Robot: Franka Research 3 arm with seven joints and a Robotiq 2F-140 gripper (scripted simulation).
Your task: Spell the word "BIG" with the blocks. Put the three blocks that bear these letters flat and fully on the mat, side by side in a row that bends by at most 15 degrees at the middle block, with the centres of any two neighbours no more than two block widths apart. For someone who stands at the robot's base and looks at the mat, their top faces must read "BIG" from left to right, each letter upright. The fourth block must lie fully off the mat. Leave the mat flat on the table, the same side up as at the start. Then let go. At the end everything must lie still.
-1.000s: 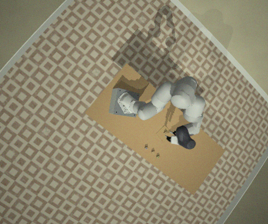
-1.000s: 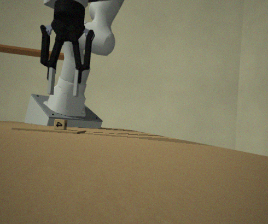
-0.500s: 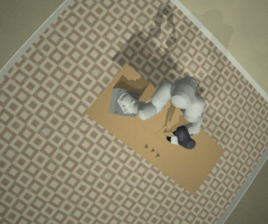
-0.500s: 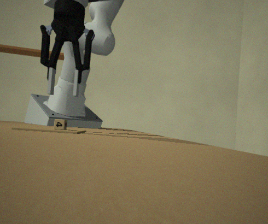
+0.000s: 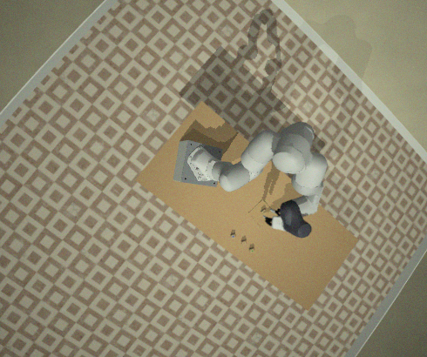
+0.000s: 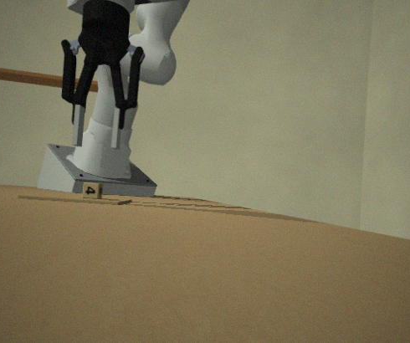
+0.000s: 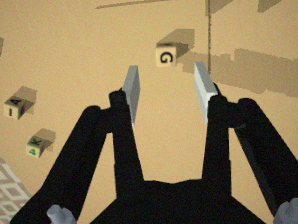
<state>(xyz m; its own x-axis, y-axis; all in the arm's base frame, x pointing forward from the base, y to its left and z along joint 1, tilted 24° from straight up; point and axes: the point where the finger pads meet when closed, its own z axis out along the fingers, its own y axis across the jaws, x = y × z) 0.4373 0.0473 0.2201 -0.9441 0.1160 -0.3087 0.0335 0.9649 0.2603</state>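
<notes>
Now: the thin mat 120 mm below my hand, 10 mm to the right of it and 10 mm ahead of it.
</notes>
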